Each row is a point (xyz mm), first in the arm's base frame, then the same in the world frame.
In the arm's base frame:
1: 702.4 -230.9 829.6
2: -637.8 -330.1 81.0
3: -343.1 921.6 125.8
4: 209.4 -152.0 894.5
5: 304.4 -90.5 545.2
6: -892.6 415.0 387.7
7: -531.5 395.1 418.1
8: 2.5 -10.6 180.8
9: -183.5 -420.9 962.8
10: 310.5 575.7 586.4
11: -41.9 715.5 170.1
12: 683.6 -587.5 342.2
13: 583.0 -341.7 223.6
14: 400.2 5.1 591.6
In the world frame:
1: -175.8 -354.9 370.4
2: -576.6 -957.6 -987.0
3: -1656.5 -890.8 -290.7
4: -300.3 -793.4 156.7
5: -473.3 -515.7 -9.9
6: -1181.0 -1426.7 -628.2
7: -1095.0 -1156.4 -401.8
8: -730.7 -545.5 -413.9
9: -90.4 -1115.7 -132.1
10: -1065.1 -610.0 284.1
11: -1404.6 -655.5 -162.7
12: -36.9 -37.8 -124.8
13: -321.7 -74.0 -171.5
14: -528.1 -478.2 116.8

